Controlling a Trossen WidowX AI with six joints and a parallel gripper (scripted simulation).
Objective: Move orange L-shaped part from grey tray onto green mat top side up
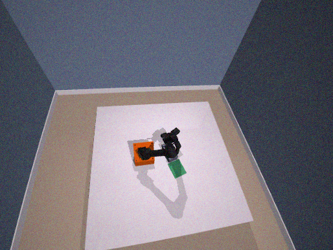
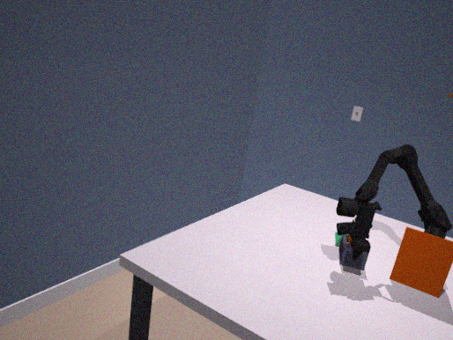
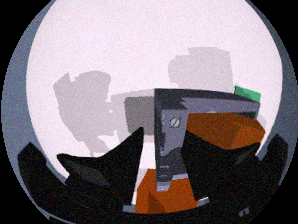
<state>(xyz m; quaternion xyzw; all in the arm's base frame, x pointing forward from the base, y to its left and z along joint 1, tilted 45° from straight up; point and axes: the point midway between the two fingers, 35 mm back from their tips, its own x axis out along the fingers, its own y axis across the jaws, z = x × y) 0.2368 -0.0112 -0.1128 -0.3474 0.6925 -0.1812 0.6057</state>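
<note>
The orange L-shaped part lies 5 cm to the right of my gripper tip and 1 cm ahead of it. The rest, counted from my gripper tip: green mat: 22 cm to the right, 6 cm ahead, 5 cm below.
</note>
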